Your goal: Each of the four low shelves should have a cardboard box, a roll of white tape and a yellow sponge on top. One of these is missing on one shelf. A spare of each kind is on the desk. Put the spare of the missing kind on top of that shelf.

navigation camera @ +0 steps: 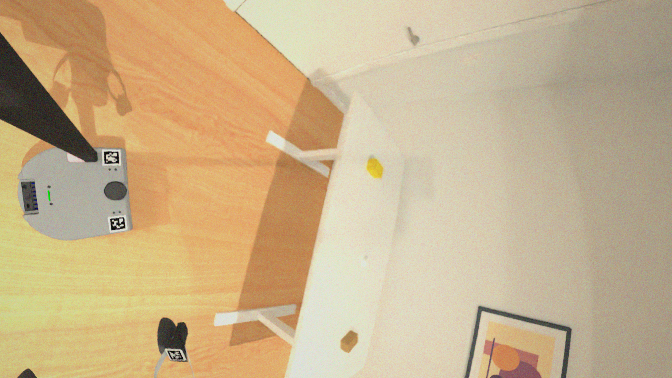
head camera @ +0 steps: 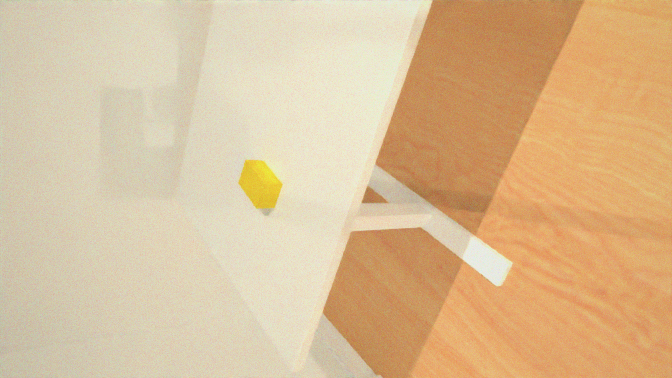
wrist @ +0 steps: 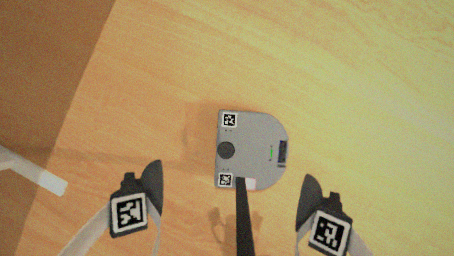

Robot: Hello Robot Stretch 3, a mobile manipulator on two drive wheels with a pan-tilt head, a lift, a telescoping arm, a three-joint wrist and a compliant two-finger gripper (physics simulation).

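Seen in the pictures: gripper, fingertip midpoint: [navigation camera: 109,348] [wrist: 230,186]; robot's base at its link origin: [navigation camera: 114,189] [wrist: 228,144].
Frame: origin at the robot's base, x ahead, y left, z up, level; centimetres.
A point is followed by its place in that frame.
The white desk [head camera: 310,100] {x 86.8, y -11.2, z 72.1 cm} [navigation camera: 340,220] {x 72.8, y -16.1, z 72.1 cm} stands against the wall. A yellow sponge [head camera: 260,184] {x 97.1, y 6.4, z 76.6 cm} [navigation camera: 375,168] {x 97.3, y 6.5, z 76.6 cm} lies near its upper end in the navigation view. A small, faint white thing [navigation camera: 365,260] {x 92.5, y -41.8, z 73.9 cm}, which looks like the tape roll, is at the middle of the desk top. A brown cardboard box [navigation camera: 349,341] {x 74.2, y -80.3, z 76.2 cm} is towards its lower end. My gripper [navigation camera: 173,332] [wrist: 230,186] {x -2.1, y -12.4, z 96.4 cm} is open, with no object between its fingers. It is over the floor, apart from the desk and out from its front edge. The four low shelves do not show.
My base [navigation camera: 75,200] {x -12.1, y -2.4, z 16.0 cm} [wrist: 255,135] {x -11.6, y -7.2, z 16.0 cm} stands on the wooden floor in front of the desk. White desk feet [head camera: 487,261] [navigation camera: 230,318] [wrist: 52,183] stick out at floor level. A door handle [navigation camera: 412,36] {x 116.9, y 83.3, z 92.7 cm} shows beyond the desk's upper end. A framed picture [navigation camera: 525,318] {x 126.3, y -72.1, z 155.2 cm} hangs on the wall.
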